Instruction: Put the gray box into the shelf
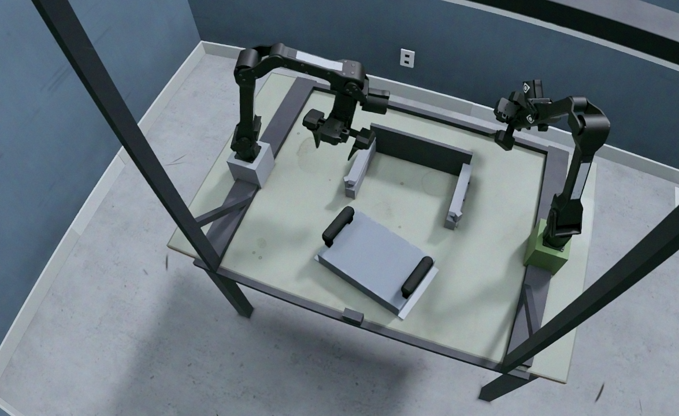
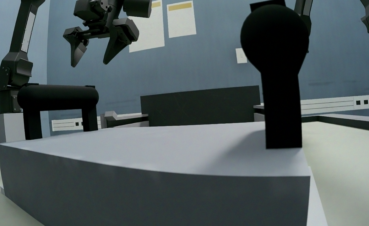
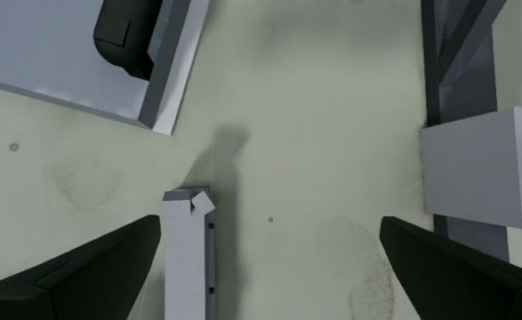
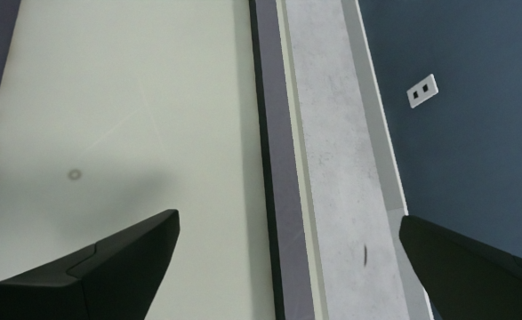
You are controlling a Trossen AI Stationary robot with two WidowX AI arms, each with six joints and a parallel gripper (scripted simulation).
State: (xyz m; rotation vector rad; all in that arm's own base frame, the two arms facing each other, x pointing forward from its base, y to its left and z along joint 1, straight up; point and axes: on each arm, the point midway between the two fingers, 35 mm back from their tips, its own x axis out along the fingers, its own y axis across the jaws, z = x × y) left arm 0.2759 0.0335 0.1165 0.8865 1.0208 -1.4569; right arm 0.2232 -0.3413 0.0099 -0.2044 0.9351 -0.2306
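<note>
My left hand is 210 mm past the gray box, 180 mm to the left of it and 170 mm above it. Round my left hand: dark back wall: 200 mm to the right, 170 mm ahead, 140 mm below.
Right now the dark back wall is 15 cm behind my right hand, 22 cm to the left of it and 4 cm below it. Round my right hand: gray box: 52 cm behind, 24 cm to the left, 7 cm below.
</note>
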